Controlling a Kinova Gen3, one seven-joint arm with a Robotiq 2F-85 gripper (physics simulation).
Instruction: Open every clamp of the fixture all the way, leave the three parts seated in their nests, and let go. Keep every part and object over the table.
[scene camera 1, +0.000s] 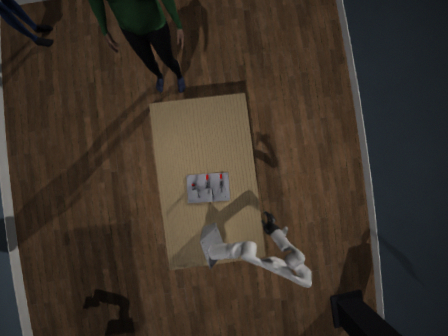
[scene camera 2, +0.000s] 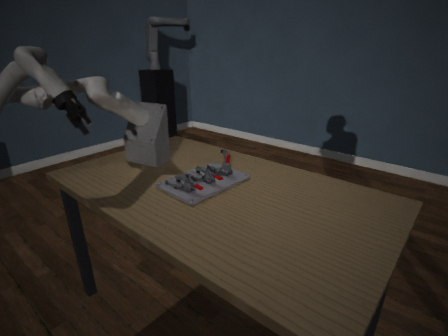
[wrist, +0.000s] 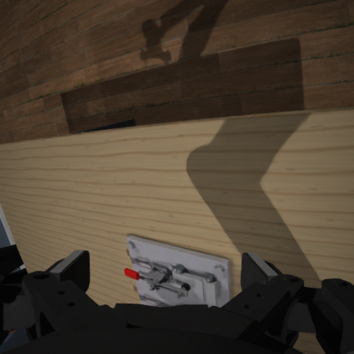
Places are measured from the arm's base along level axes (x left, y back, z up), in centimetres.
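Pixels of known places: gripper, fingertip midpoint: (scene camera 1: 263, 215) (scene camera 2: 89, 129); arm's base at its link origin: (scene camera 1: 213, 251) (scene camera 2: 141, 117).
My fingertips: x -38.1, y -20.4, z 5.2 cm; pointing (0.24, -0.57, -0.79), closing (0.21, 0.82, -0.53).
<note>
For each thing: its top centre in the pictures, then the offset to it from my fingertips. "pt": a spot on its surface instead. Level surfaces: height alone.
- fixture plate at its top centre: (scene camera 2: 204, 179) (scene camera 1: 208, 187) dx +35.7, dy -22.8, dz -26.0 cm
- far clamp at a spot on its surface: (scene camera 2: 226, 169) pt dx +45.4, dy -27.4, dz -23.3 cm
- middle clamp at its top centre: (scene camera 2: 208, 169) dx +35.4, dy -25.7, dz -20.3 cm
- table at its surface level: dz -27.5 cm
The fixture plate (scene camera 1: 225, 198) (scene camera 2: 215, 190) (wrist: 150, 246) lies on the table with three clamps. In scene camera 2, the far clamp (scene camera 2: 226, 169) has its red handle and grey arm raised. The middle clamp (scene camera 2: 208, 177) and near clamp (scene camera 2: 188, 186) have red handles low and arms lying over the plate. In the wrist view, one clamp (wrist: 159, 277) has its arm lying down beside a pale part (wrist: 194, 285); the rest of the fixture is cut off or hidden. The seating of the parts is too small to tell. My gripper (scene camera 1: 265, 216) (scene camera 2: 88, 127) (wrist: 165, 268) is open and empty, high up and apart from the fixture.
The table (scene camera 1: 200, 135) (scene camera 2: 300, 215) (wrist: 100, 185) carries my arm's grey base (scene camera 1: 212, 242) (scene camera 2: 147, 137). My gripper is out past the table's long edge. A person in green (scene camera 1: 142, 20) stands beyond one short end. Another arm stands on a black pedestal (scene camera 2: 158, 95) away from the table.
</note>
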